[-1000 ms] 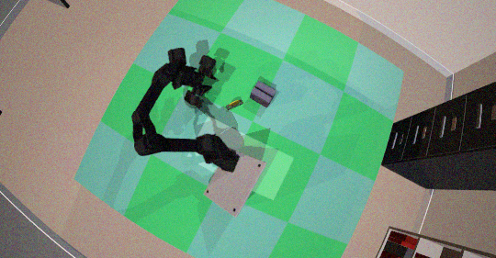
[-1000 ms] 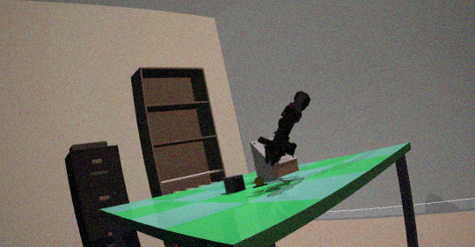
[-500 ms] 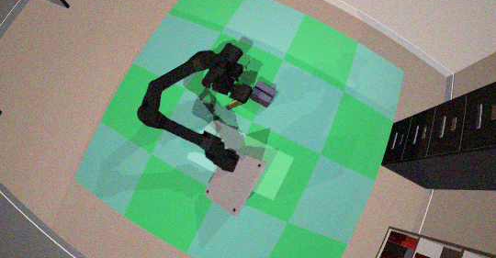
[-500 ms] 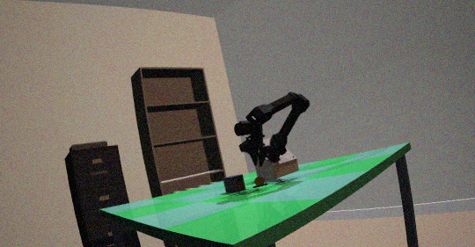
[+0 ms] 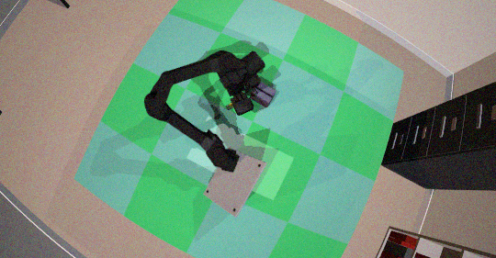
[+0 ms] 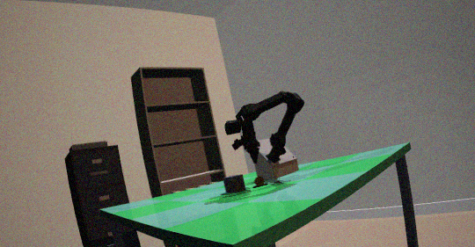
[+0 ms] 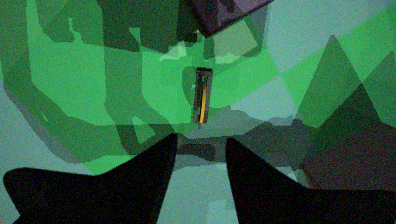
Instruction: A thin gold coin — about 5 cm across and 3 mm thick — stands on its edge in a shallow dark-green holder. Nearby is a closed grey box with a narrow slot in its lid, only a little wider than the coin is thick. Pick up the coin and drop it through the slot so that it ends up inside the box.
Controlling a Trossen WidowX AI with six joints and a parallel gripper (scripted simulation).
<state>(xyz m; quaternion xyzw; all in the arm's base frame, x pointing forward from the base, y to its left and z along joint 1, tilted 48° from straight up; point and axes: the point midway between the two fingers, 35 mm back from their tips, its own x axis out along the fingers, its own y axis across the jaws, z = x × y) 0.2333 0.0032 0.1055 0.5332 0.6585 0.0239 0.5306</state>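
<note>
My gripper tip is 9 cm above the gold coin.
</note>
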